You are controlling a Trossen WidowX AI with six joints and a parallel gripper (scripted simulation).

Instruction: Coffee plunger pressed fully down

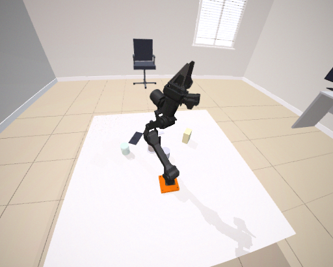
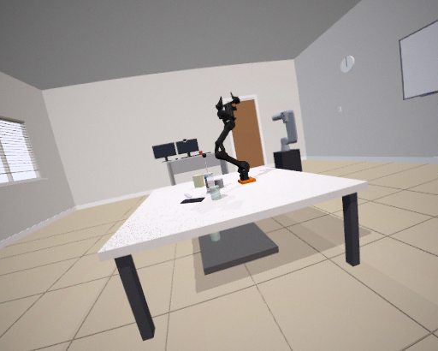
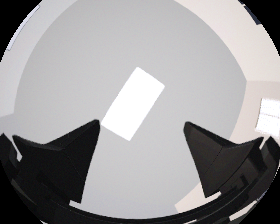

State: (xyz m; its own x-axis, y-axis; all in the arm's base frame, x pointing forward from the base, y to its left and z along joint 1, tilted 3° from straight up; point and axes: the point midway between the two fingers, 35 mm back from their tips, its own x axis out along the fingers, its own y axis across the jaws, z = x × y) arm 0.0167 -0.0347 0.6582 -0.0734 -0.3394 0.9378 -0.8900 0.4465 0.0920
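Now: gripper tip 27 cm short of the coffee press, 10 cm to the right of it and 57 cm above it. Round my gripper tip: dark flat slab: 40 cm ahead, 26 cm to the left, 71 cm below; grey cup: 19 cm ahead, 2 cm to the left, 68 cm below.
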